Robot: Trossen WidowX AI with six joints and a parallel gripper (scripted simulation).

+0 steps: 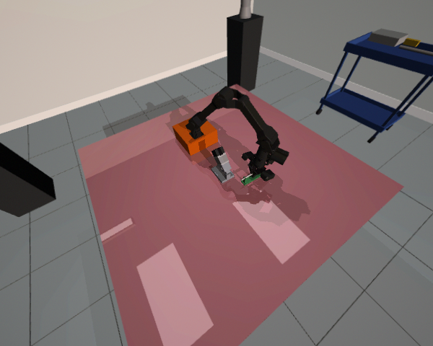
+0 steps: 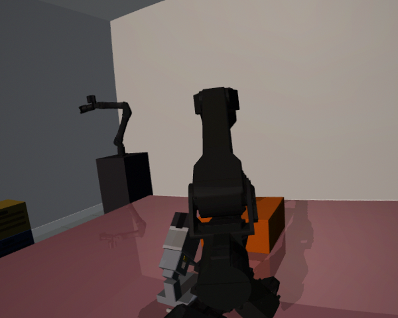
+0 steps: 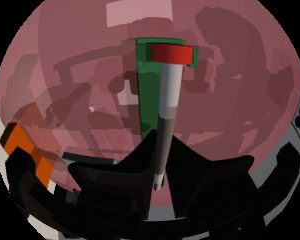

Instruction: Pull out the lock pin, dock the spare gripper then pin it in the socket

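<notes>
My gripper tip is 10 mm to the right of the green tray and 10 mm below it. The rest, counted from my gripper tip: grey mount 100 mm behind, 100 mm to the right, 40 mm above; then spare gripper 130 mm behind, 100 mm to the right, 100 mm above.
</notes>
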